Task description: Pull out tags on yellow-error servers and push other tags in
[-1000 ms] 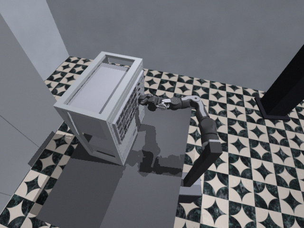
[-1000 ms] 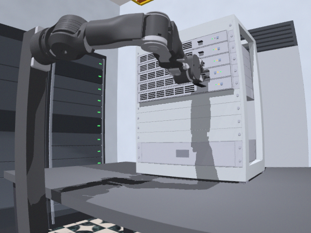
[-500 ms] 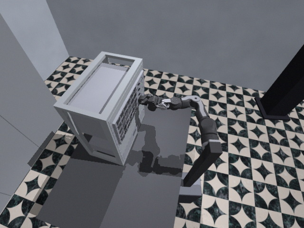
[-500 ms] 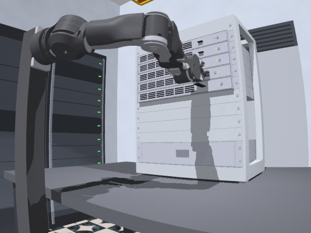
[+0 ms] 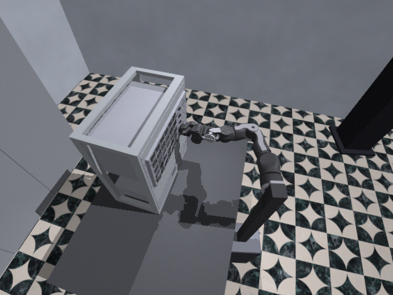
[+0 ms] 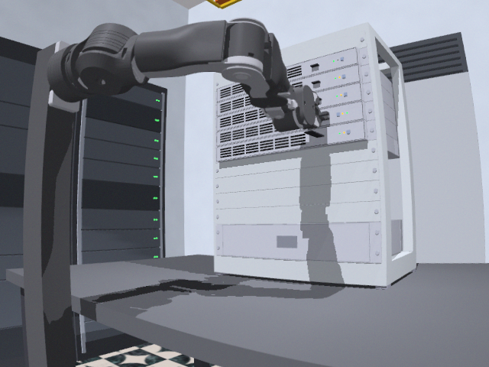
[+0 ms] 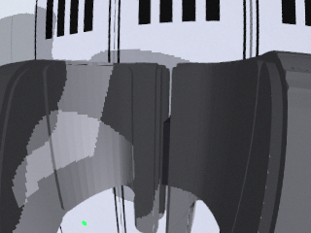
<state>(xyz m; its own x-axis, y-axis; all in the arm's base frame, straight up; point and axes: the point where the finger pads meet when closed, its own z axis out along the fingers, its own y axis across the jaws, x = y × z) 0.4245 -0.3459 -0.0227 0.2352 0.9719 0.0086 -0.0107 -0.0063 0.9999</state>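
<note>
My gripper is now 50 mm to the left of the grey-blue locate button.
</note>
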